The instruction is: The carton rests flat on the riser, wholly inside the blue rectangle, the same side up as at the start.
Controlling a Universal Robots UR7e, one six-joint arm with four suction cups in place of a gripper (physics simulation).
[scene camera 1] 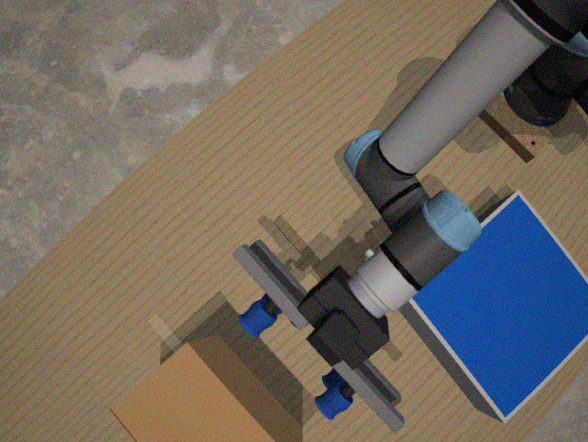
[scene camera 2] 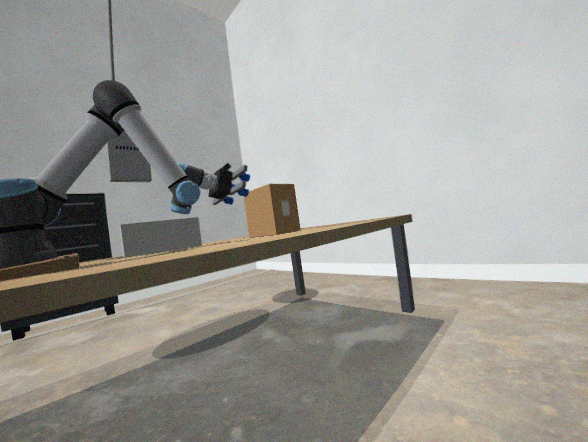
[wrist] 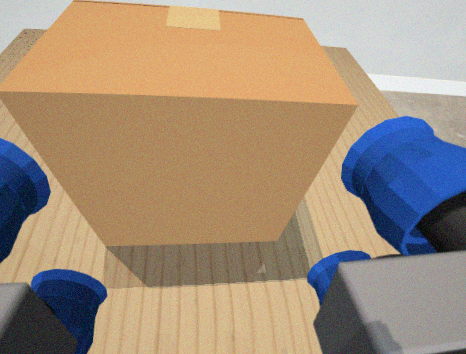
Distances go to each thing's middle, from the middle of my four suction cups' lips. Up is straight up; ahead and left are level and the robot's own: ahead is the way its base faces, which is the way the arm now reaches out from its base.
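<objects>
Brown carton (scene camera 1: 203, 384) sits 11 cm below my suction cup, 18 cm ahead of it and 1 cm to the left of it. Riser with blue rectangle (scene camera 1: 499, 318) sits 17 cm below my suction cup, 31 cm behind it and 19 cm to the left of it. Going by their middles, the brown carton is the nearest to my suction cup of the things named here.
</objects>
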